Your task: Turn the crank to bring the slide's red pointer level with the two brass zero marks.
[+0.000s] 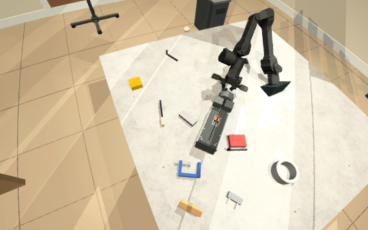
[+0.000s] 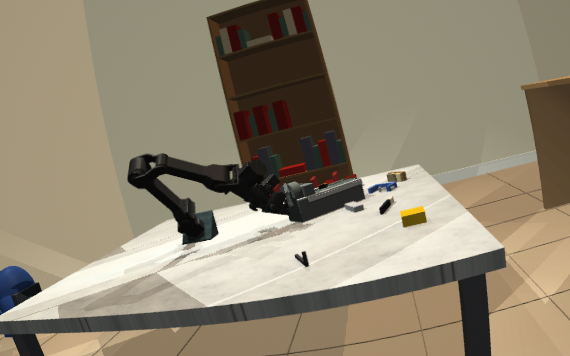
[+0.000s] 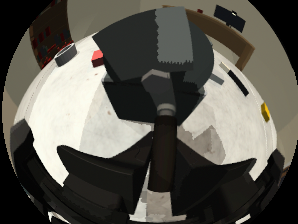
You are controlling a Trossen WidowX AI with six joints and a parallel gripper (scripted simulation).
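The crank handle lies 30 mm above my gripper tip, 20 mm behind it and 10 mm to the right of it. The rest, counted from my gripper tip: grey block (210 mm ahead, 30 mm below); red pointer (120 mm ahead, 90 mm to the left, 50 mm above); red block (210 mm to the left, 80 mm ahead, 20 mm below).
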